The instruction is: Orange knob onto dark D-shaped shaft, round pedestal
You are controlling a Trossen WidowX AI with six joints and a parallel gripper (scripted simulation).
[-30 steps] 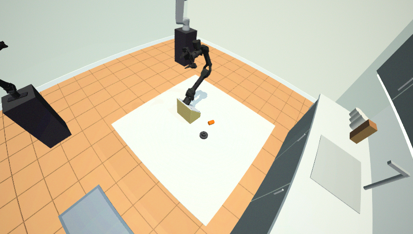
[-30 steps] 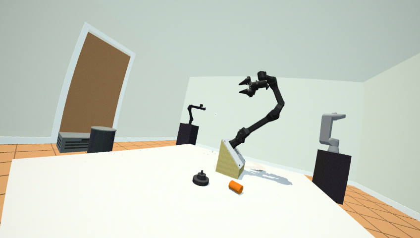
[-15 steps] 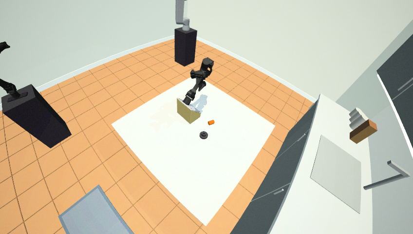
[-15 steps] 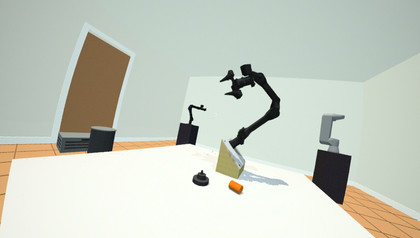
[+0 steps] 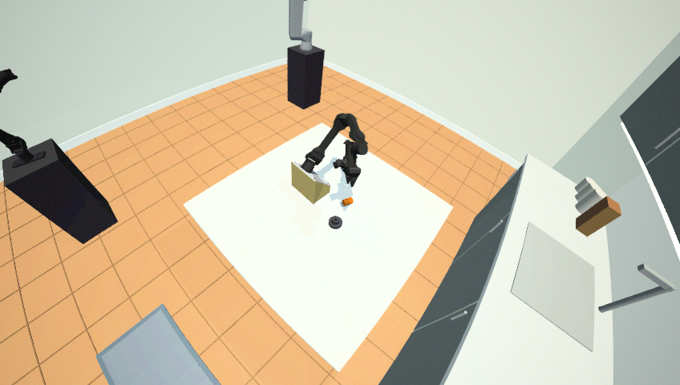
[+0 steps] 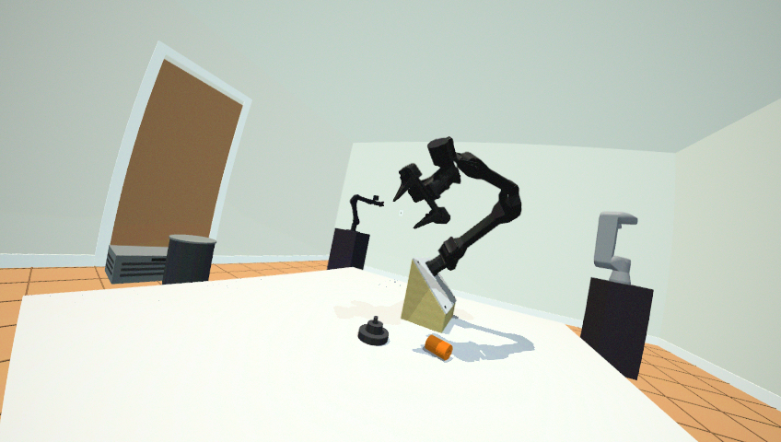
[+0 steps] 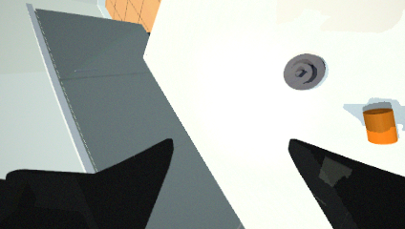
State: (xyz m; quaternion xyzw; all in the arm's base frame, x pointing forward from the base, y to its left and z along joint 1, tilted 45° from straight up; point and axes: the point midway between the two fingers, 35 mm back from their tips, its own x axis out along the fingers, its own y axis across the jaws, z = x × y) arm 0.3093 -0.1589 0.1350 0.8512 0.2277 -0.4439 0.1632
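Now: the orange knob 320 mm below my gripper tip, 140 mm to the left of it and 60 mm behind it. From my gripper tip the other things lie so: dark round pedestal (310 mm below, 30 mm to the right, 20 mm behind).
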